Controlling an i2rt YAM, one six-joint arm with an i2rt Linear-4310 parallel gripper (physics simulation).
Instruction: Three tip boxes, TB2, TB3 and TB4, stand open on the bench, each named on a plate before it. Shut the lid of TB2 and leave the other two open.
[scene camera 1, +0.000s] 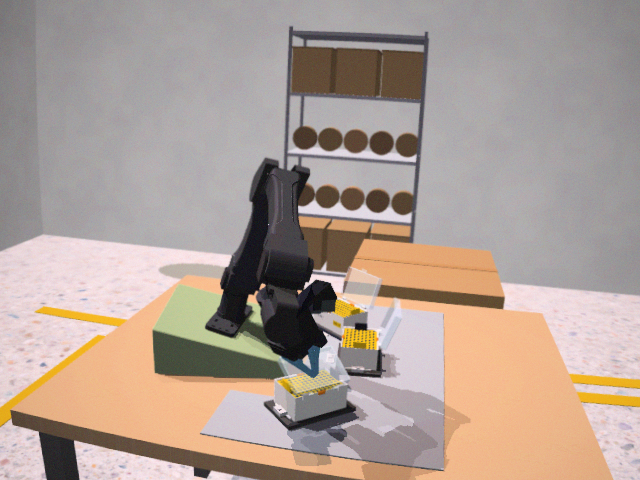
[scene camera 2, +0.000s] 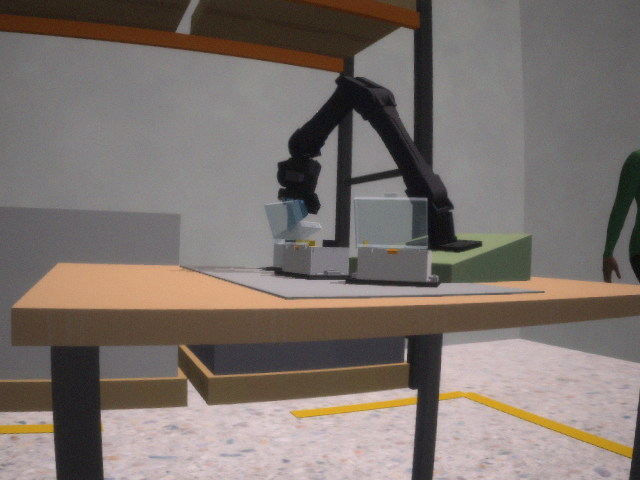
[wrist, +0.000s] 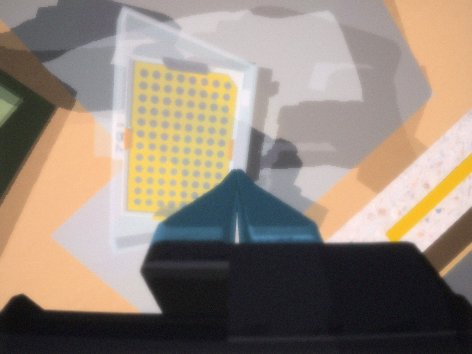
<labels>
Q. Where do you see my gripper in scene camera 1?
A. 315, 375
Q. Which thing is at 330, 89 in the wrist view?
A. A grey mat.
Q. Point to my gripper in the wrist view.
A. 236, 177
</labels>
